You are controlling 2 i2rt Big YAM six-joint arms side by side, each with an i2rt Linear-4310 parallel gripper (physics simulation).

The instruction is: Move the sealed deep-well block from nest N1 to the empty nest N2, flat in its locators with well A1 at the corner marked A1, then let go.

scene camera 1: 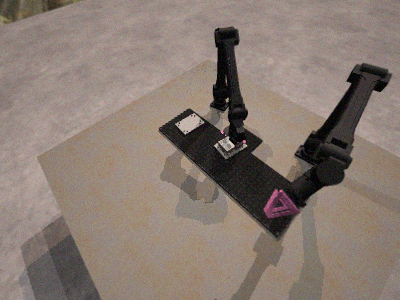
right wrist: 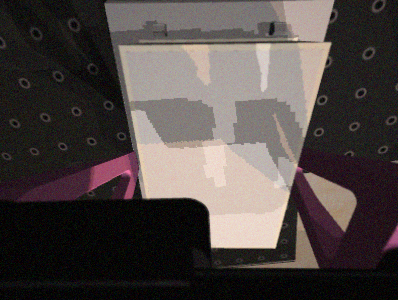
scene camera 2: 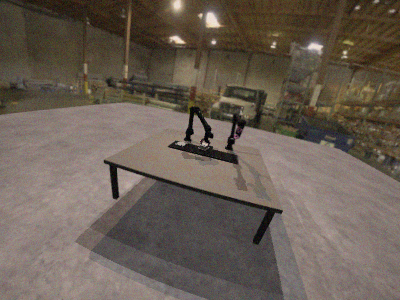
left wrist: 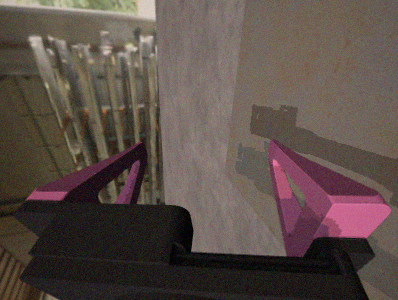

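Where they show: left gripper, between the fingertips: (scene camera 1: 265, 214) (scene camera 2: 236, 136) (left wrist: 205, 147); right gripper, between the fingertips: (scene camera 1: 231, 144) (right wrist: 208, 156); left arm's base, origin of its link: (scene camera 1: 306, 155) (scene camera 2: 228, 148); right arm's base, origin of its link: (scene camera 1: 219, 105) (scene camera 2: 187, 140).
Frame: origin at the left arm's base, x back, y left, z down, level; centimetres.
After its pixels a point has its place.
The pale sealed block (scene camera 1: 226, 144) {x -26.8, y -38.7, z -6.6 cm} (right wrist: 215, 120) {x -26.4, y -38.5, z -6.7 cm} sits over a light nest plate (scene camera 1: 228, 156) {x -30.4, y -34.3, z -2.5 cm} (right wrist: 215, 14) {x -30.6, y -39.9, z -2.5 cm} near the middle of the black board. Two locators show past its far edge in the right wrist view. The other nest plate (scene camera 1: 189, 123) {x -25.2, y -69.8, z -2.5 cm} lies bare toward the board's upper-left end. Nest labels and the A1 marks are not legible. My right gripper (scene camera 1: 233, 137) {x -23.2, y -37.3, z -4.4 cm} (right wrist: 208, 156) {x -23.2, y -37.3, z -4.4 cm} is open, its pink fingers on either side of the block. My left gripper (left wrist: 205, 147) {x -59.1, y -3.9, z -36.5 cm} (scene camera 2: 240, 129) {x -59.1, y -3.9, z -36.5 cm} is open and empty, raised above the board's lower-right end in scene camera 1.
The black perforated board (scene camera 1: 250, 180) {x -34.8, y -16.7, z -1.3 cm} (right wrist: 45, 95) {x -29.6, y -27.3, z -1.3 cm} lies on the tan table (scene camera 1: 125, 200) {x -85.2, y -61.4, z 0.0 cm} (scene camera 2: 150, 160) {x -86.6, y -88.7, z 0.0 cm}. The left arm stands at the right in scene camera 1, the right arm behind the occupied nest. Arm shadows fall across the table, and patches of light and shade cover the block's top.
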